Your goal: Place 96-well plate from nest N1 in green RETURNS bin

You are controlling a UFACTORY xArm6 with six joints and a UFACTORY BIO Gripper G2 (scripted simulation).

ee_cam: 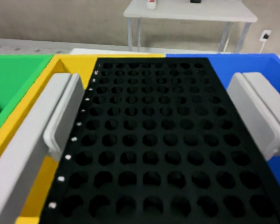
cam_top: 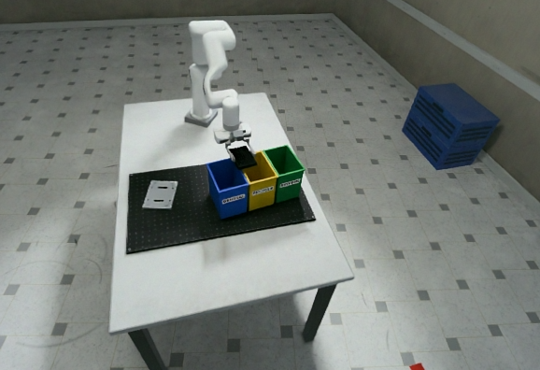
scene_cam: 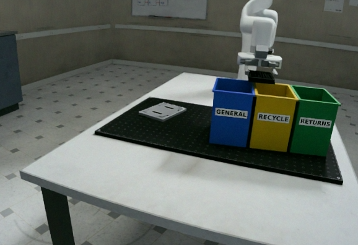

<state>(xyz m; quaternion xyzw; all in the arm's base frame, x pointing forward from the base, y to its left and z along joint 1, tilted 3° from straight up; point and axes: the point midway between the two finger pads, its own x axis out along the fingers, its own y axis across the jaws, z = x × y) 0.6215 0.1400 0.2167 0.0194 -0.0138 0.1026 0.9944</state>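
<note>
Now: hand 1 cm short of the green returns bin, 18 cm to the right of it and 13 cm above it. From my hand the other things lie so: blue general bin (6 cm ahead, 8 cm to the right, 13 cm below); yellow recycle bin (4 cm ahead, 5 cm to the left, 13 cm below); black 96-well plate (1 cm below).
</note>
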